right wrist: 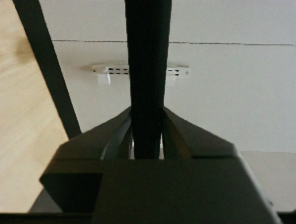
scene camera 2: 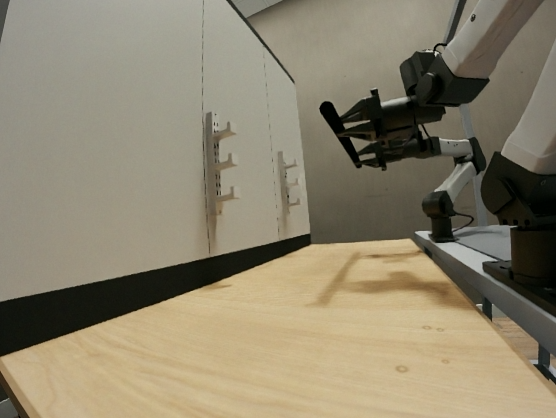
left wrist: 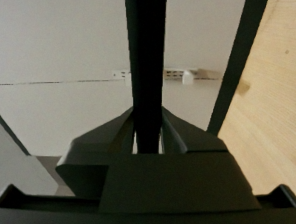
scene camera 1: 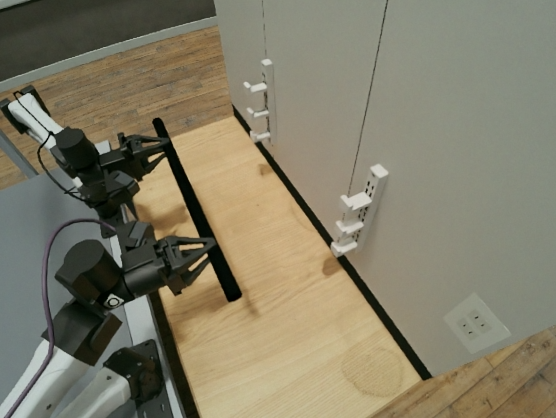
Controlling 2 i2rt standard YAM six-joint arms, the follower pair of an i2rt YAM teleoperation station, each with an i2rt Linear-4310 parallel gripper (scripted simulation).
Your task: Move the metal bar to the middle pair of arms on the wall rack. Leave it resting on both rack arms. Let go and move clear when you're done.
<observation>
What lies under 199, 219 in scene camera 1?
A black metal bar.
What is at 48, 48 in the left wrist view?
A wall.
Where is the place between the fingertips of the left gripper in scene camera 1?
170, 144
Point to a black metal bar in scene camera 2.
327, 109
</observation>
